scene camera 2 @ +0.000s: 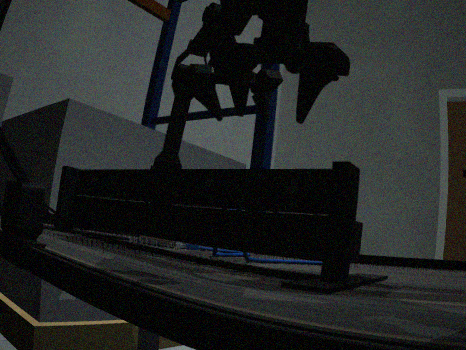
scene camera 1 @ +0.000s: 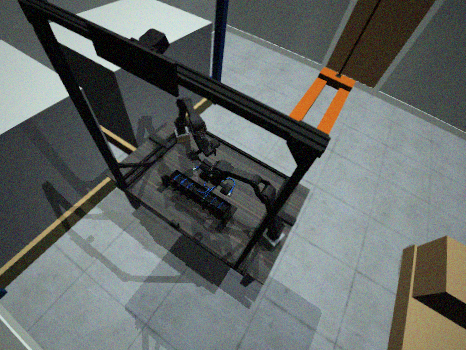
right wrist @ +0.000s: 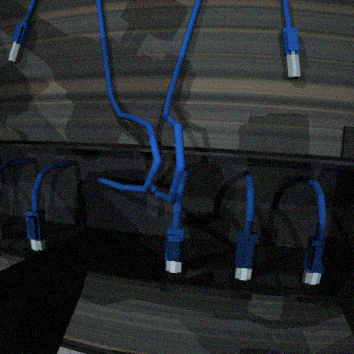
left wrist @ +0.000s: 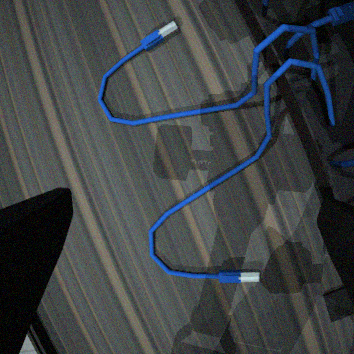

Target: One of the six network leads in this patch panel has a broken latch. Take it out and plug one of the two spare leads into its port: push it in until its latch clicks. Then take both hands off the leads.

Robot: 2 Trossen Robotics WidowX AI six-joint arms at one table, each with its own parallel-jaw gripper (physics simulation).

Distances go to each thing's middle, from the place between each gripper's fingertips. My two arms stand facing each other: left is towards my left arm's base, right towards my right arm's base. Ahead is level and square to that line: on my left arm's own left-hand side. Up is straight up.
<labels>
I see my right gripper 9 cm past the panel back wall point(scene camera 2: 302, 236), 6 cm to the right of it and 15 cm above it.
My left gripper is now 19 cm above the panel back wall, 16 cm past it and 9 cm to the left of it.
</labels>
